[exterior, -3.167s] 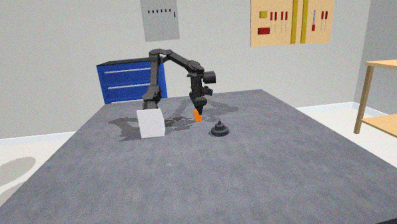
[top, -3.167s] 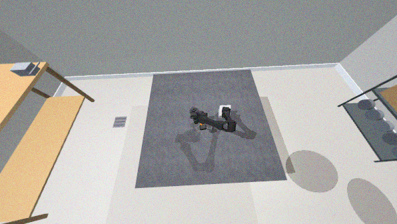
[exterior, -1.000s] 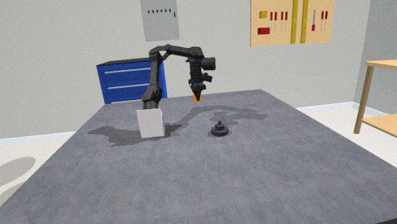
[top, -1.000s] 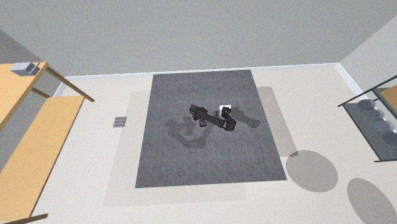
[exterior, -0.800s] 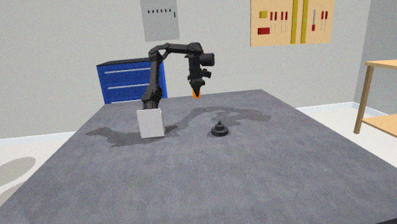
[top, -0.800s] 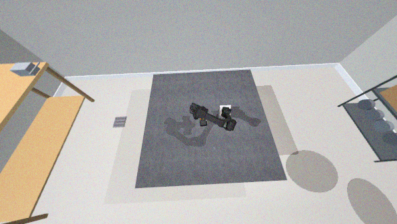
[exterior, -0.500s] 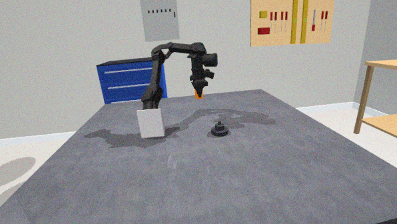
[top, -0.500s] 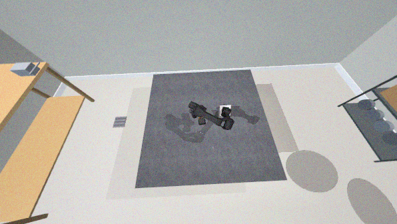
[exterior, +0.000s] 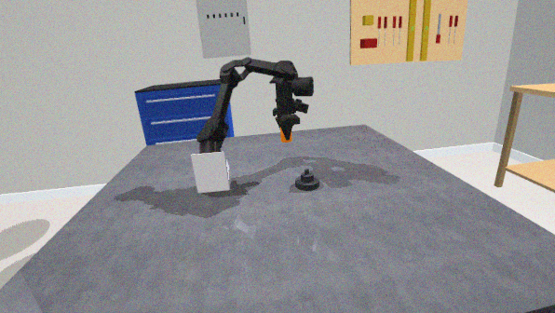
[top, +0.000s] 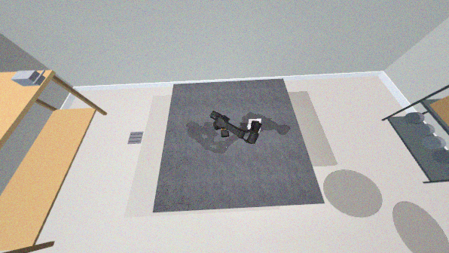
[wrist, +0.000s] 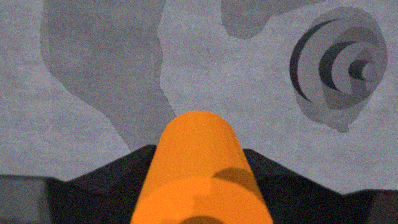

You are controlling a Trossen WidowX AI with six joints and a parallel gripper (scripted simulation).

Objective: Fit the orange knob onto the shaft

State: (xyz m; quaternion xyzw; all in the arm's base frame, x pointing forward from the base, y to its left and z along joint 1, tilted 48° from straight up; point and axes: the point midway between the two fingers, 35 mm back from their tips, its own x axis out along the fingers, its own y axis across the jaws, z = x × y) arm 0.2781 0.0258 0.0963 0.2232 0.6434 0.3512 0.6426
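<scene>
Now: gripper tip 60 mm short of the round pedestal, 120 mm to the left of it and 110 mm above it. Round my gripper tip: orange knob: 20 mm above.
</scene>
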